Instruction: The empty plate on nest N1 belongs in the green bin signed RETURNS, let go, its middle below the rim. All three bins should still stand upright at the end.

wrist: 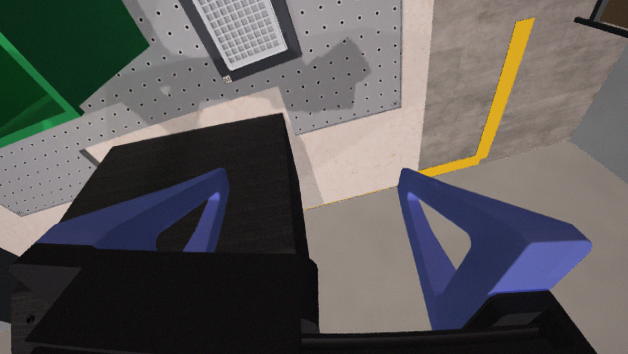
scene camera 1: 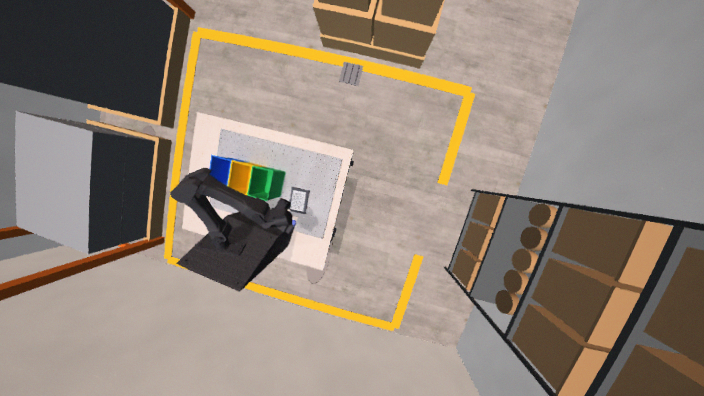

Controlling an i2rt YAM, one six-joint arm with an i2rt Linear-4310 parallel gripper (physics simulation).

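Where they show: gripper, fingertip midpoint: (wrist: 313, 177); arm's base, origin of the base link: (scene camera 1: 222, 245).
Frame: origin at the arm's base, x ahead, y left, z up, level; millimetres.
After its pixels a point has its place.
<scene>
The empty plate (scene camera 1: 299, 200) @(x 176, y -274, z -363 mm) (wrist: 245, 35) @(x 145, y -257, z -363 mm) is pale with a grid of small wells. It sits in a dark rectangular nest frame (scene camera 1: 307, 201) @(x 167, y -323, z -378 mm) (wrist: 290, 40) @(x 107, y -301, z -377 mm). The green bin (scene camera 1: 260, 182) @(x 298, y -40, z -318 mm) (wrist: 90, 50) @(x 226, y -143, z -280 mm) stands upright left of the nest; its sign cannot be read. The yellow bin (scene camera 1: 240, 177) @(x 332, y 86, z -306 mm) and the blue bin (scene camera 1: 220, 169) @(x 384, y 206, z -288 mm) stand upright in a row beside it. My gripper (scene camera 1: 293, 223) @(x 108, y -296, z -112 mm) (wrist: 313, 177) @(x 108, y -296, z -112 mm) is open, its blue fingers wide apart with nothing between them. In the scene view it appears just below the nest, on the robot's side, apart from the plate.
The nest and bins stand on a grey perforated board (scene camera 1: 320, 170) @(x 368, y -414, z -389 mm) (wrist: 380, 80) @(x -21, y -396, z -389 mm) on a cream table (scene camera 1: 309, 256) @(x -226, y -312, z -402 mm) (wrist: 355, 165) @(x -187, y -290, z -402 mm). The arm's black pedestal (scene camera 1: 215, 270) @(x -79, y -30, z 95 mm) (wrist: 200, 160) @(x 55, y -107, z -307 mm) stands at the near edge and shows beneath the left finger. A yellow floor line surrounds the table.
</scene>
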